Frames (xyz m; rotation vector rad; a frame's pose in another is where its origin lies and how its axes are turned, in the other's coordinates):
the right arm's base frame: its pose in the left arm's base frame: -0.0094 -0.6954 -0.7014 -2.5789 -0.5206 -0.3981
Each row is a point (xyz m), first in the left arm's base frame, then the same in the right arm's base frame.
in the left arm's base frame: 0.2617 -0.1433 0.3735
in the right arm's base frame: 0.7907 -0.7563 -0.5801
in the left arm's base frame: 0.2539 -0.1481 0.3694
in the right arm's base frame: 0.7809 -0.7541 -0.5805
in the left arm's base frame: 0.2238 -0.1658 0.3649
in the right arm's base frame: 0.7475 -0.7508 -0.5911
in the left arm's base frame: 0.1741 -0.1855 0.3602
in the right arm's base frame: 0.6961 -0.7541 -0.6062
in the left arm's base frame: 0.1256 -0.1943 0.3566
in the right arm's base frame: 0.6493 -0.7662 -0.6164
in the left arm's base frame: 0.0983 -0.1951 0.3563
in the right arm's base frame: 0.6248 -0.7771 -0.6216
